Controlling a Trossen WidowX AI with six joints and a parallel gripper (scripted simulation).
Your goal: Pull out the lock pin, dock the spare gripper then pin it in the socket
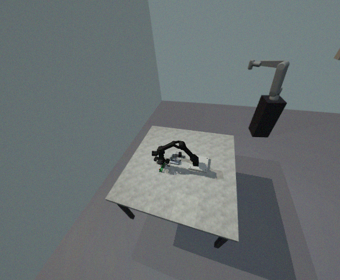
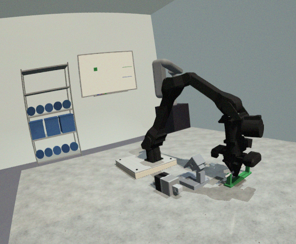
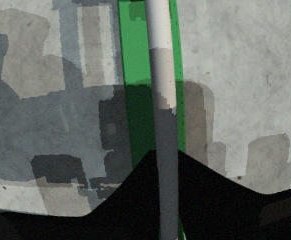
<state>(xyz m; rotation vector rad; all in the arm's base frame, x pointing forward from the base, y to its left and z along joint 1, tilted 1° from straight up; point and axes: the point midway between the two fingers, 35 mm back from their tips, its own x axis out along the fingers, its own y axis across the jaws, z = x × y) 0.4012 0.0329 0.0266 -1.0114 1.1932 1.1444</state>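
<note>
My gripper tip is 2 cm to the right of the green cradle. The rest, counted from my gripper tip: grey socket (13 cm behind, 8 cm to the right, 3 cm above); spare gripper (16 cm behind, 18 cm to the right, 1 cm above).
</note>
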